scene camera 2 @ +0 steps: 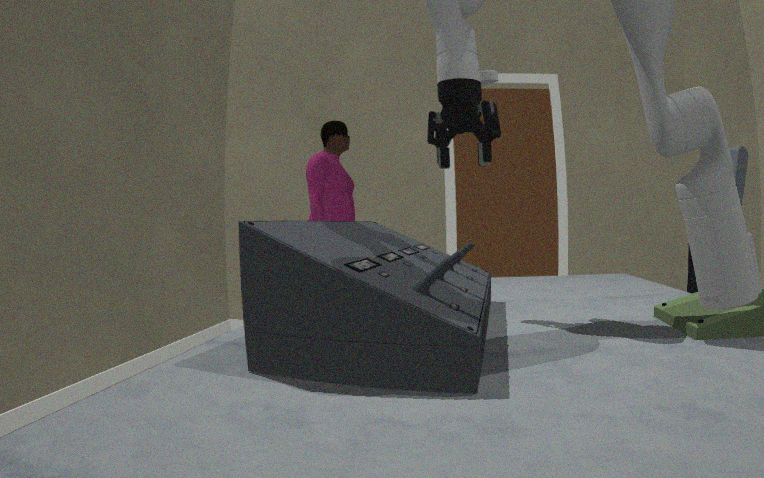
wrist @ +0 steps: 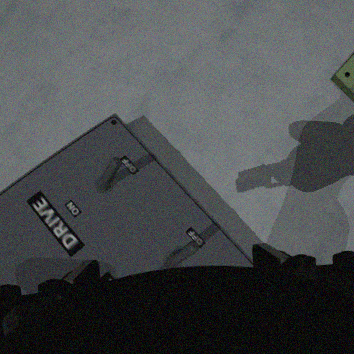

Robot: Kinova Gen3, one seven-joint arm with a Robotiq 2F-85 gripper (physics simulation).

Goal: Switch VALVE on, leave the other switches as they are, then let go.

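Pixels of known places: gripper, fingertip midpoint: (scene camera 2: pixel 463 167); arm's base at its link origin: (scene camera 2: pixel 728 298).
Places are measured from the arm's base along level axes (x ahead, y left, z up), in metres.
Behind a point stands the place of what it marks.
The dark grey switch panel (scene camera 2: pixel 349 315) {x 0.575, y 0.075, z 0.034 m} (wrist: pixel 150 220) {x 0.398, y -0.247, z 0.043 m} slopes down toward the robot base. In the wrist view, the VALVE lever (wrist: pixel 181 253) {x 0.408, y -0.199, z 0.076 m} lies beside its OFF label (wrist: pixel 195 237) {x 0.391, y -0.191, z 0.032 m} at the bottom centre; its name plate and ON label are hidden. The neighbouring DRIVE lever (wrist: pixel 109 175) {x 0.375, y -0.308, z 0.073 m} also lies toward OFF, with the DRIVE plate (wrist: pixel 55 223) {x 0.451, y -0.335, z 0.078 m} at its left. In the scene view a long lever (scene camera 2: pixel 447 267) {x 0.472, y 0.040, z 0.075 m} on the near side leans toward the front; the plate names are unreadable there. My gripper (scene camera 2: pixel 464 163) {x 0.393, y -0.207, z 0.217 m} (wrist: pixel 176 270) {x 0.393, y -0.207, z 0.217 m} is open and empty, well above the panel.
A person in a pink top (scene camera 2: pixel 332 188) stands behind the panel. The arm's green base (scene camera 2: pixel 726 321) {x 0.064, y 0.055, z -0.018 m} (wrist: pixel 345 77) {x 0.063, y -0.092, z -0.022 m} is at the right, and a brown door (scene camera 2: pixel 507 186) is in the back wall. Arm shadows fall on the pale table (scene camera 2: pixel 338 434) {x 0.583, y 0.180, z -0.042 m} (wrist: pixel 200 60) {x 0.152, y -0.310, z -0.042 m}.
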